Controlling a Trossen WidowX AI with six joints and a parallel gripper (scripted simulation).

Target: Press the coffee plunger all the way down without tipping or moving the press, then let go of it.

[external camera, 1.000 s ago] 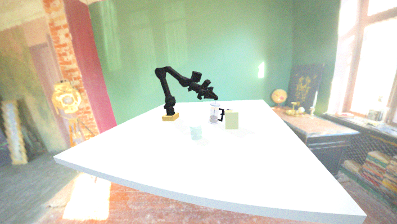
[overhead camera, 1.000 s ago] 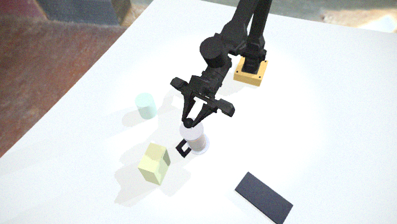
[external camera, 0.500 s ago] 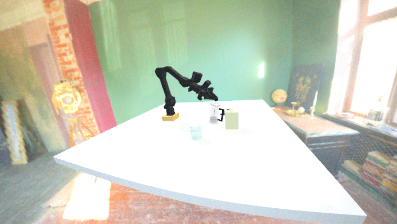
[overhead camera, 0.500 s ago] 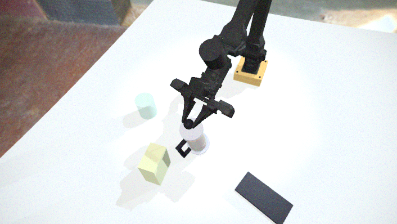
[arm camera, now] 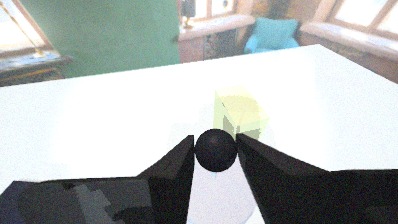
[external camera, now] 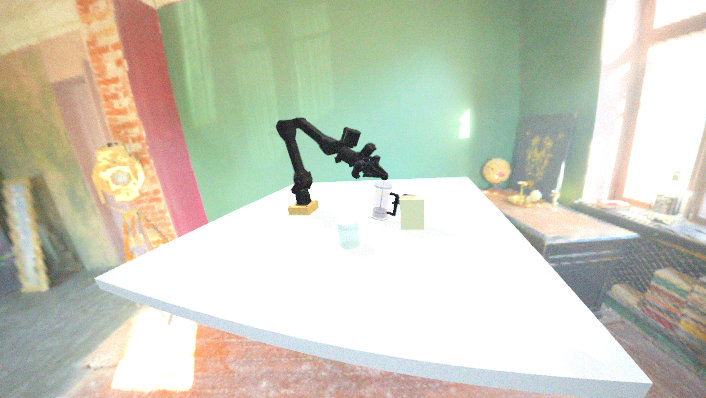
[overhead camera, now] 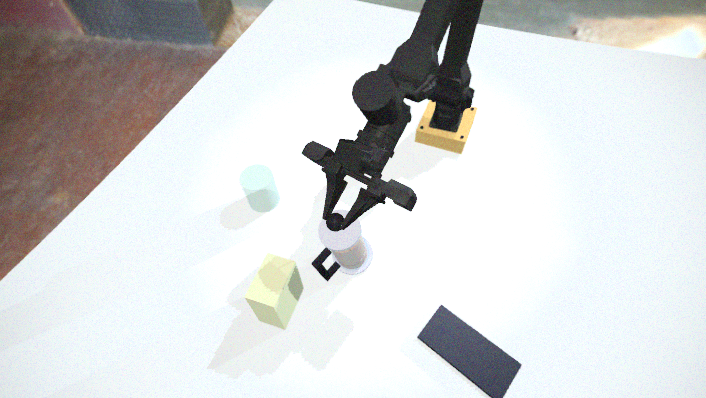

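The glass coffee press lies 90 mm below my gripper tip and 10 mm behind it. Also, from my gripper tip: pale green cylinder 210 mm to the right, 130 mm below, 100 mm behind; then dark flat slab 250 mm to the left, 170 mm below, 60 mm ahead.
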